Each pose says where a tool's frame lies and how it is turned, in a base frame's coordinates. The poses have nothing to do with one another.
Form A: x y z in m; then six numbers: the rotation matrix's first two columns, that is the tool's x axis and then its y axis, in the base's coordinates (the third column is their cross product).
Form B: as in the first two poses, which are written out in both.
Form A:
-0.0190, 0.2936, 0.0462, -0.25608, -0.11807, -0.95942, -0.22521, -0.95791, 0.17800
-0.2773, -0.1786, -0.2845, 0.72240, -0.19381, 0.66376, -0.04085, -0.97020, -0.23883
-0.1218, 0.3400, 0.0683, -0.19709, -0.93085, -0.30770, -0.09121, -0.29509, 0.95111
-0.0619, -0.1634, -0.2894, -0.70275, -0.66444, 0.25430, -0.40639, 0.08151, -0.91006
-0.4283, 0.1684, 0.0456, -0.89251, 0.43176, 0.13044, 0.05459, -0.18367, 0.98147
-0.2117, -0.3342, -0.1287, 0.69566, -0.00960, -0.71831, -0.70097, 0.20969, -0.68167
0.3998, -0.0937, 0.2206, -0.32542, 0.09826, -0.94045, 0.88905, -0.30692, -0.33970
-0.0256, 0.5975, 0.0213, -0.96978, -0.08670, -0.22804, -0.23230, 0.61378, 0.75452
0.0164, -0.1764, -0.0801, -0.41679, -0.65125, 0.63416, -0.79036, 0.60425, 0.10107
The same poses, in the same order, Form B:
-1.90, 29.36, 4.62, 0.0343, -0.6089, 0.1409, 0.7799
-27.73, -17.86, -28.45, 0.1042, -0.9221, 0.0636, -0.3671
-12.18, 34.00, 6.83, 0.3468, 0.5303, -0.4819, -0.6053
-6.19, -16.34, -28.94, 0.1134, -0.3685, 0.7266, -0.5688
-42.83, 16.84, 4.56, 0.1267, 0.1942, 0.6262, 0.7444
-21.17, -33.42, -12.87, 0.7149, -0.5803, 0.3061, 0.2418
39.98, -9.37, 22.06, 0.3083, 0.4922, 0.5015, -0.6413
-2.56, 59.75, 2.13, 0.0846, -0.0892, 0.8943, 0.4303
1.64, -17.64, -8.01, 0.3244, 0.4317, -0.8348, 0.1072

